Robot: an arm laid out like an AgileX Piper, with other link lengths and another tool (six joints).
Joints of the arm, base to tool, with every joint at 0 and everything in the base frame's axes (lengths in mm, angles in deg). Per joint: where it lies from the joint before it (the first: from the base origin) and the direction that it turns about. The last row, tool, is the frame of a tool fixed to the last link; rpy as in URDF.
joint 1: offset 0.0 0.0 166.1 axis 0 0 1
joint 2: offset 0.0 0.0 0.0 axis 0 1 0
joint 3: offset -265.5 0.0 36.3 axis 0 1 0
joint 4: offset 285.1 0.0 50.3 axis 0.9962 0 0.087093
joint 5: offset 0.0 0.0 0.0 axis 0 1 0
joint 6: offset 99.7 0.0 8.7 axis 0.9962 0 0.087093
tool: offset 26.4 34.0 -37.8 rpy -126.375 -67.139 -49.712
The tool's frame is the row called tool.
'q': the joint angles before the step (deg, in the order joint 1, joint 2, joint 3, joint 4, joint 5, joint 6). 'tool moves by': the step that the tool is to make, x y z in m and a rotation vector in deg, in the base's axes. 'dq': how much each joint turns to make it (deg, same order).
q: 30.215 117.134 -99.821 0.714 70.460 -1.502
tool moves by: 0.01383 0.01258 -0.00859 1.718 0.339 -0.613
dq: 0.000 4.363 -4.942 1.656 0.000 0.270
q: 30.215 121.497 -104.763 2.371 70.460 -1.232
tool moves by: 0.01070 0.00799 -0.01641 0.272 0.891 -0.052
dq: 0.000 4.306 -3.545 0.714 -0.124 -0.105
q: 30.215 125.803 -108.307 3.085 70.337 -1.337
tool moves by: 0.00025 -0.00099 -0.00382 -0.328 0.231 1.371
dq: -0.001 0.520 -0.085 0.001 -0.001 -1.384
